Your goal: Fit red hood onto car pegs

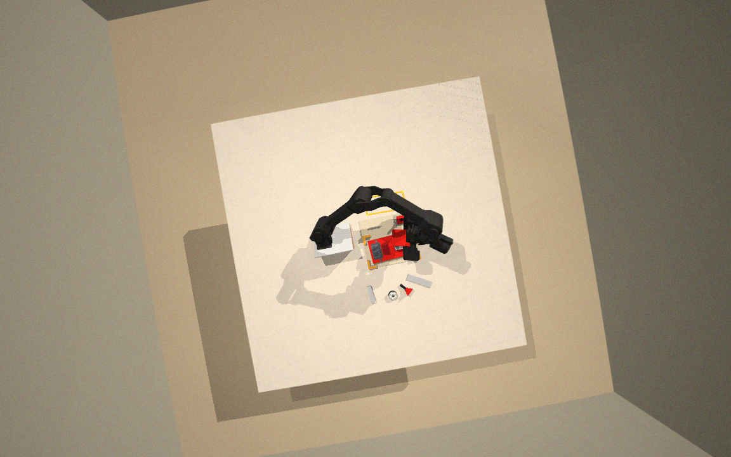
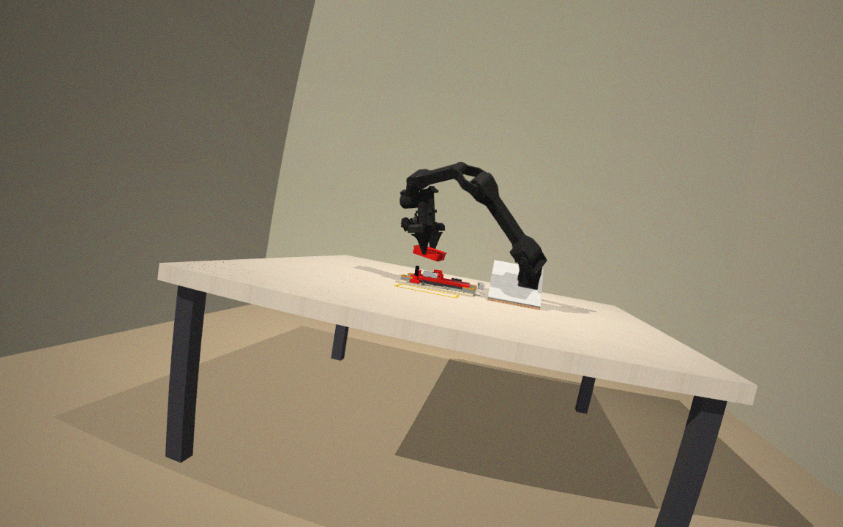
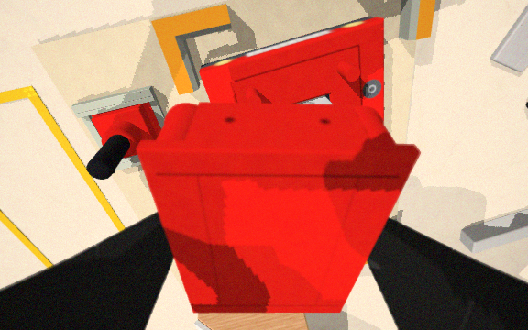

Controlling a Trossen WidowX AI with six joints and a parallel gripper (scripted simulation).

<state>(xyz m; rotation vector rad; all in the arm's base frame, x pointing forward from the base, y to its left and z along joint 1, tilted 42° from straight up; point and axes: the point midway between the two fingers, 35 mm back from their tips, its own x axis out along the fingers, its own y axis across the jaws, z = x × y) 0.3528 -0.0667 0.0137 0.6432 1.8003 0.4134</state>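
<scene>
The engine block lies 20 mm behind my gripper tip, 30 mm to the right of it and 80 mm below it. The rest, counted from my gripper tip: red hood: 10 mm above; then white bar: 190 mm behind, 240 mm to the right, 100 mm below; then grey bar: 50 mm ahead, 220 mm to the right, 100 mm below.
</scene>
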